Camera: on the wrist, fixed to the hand. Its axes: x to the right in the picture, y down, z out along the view.
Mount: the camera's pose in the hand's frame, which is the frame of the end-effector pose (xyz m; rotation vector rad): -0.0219 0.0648 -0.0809 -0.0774 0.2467 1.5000
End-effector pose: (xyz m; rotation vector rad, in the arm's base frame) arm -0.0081 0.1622 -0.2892 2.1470 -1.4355 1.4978
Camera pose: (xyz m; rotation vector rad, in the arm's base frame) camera -0.1105 0.1891 -0.2909 -0.3756 2.3510 -1.3340
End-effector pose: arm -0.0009 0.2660 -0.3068 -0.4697 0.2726 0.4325
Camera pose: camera -0.0623 0.2711 -0.3930 -0.3186 0.8434 1.8547
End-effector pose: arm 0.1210 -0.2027 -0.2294 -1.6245 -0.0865 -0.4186
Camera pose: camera 0.1028 -0.2843 -0.2945 -1.2814 1.2642 0.5532
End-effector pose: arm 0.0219 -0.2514 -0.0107 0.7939 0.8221 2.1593
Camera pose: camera -0.0483 -0.3303 -0.0191 -0.8614 -0.0795 -2.2868
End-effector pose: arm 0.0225 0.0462 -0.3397 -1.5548 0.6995 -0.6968
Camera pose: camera -0.0565 0.0065 -0.3981 -0.6267 1.7583 0.3000
